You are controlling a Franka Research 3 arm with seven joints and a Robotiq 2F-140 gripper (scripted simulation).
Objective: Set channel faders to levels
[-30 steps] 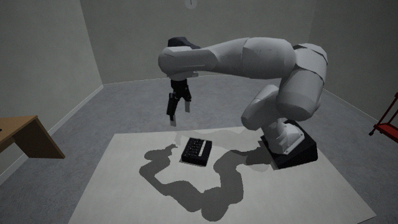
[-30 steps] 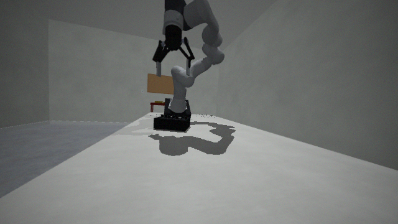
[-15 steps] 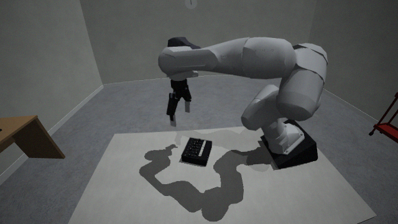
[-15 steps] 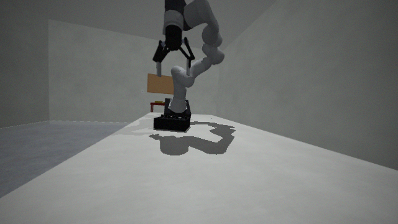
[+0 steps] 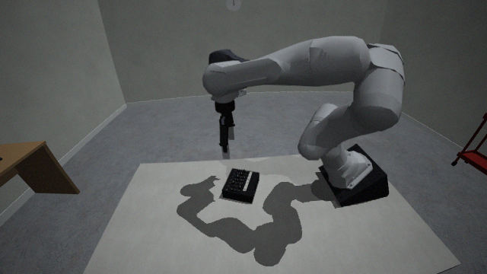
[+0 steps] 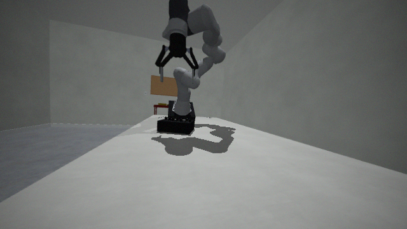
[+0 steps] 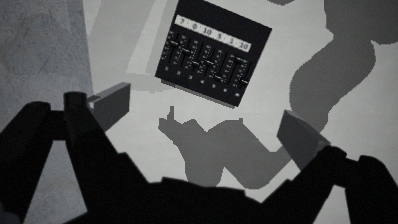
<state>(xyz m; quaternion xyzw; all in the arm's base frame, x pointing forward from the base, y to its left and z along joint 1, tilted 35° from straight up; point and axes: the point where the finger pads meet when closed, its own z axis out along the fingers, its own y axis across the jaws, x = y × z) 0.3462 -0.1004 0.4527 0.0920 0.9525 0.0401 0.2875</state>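
The channel 2 fader cap is 19 cm below my hand, 5 cm behind it and 2 cm to the right of it. The rest, counted from my hand: channel 1 fader cap 19 cm below, 6 cm behind, 4 cm to the right; master fader cap 19 cm below, 7 cm to the left, 1 cm ahead.
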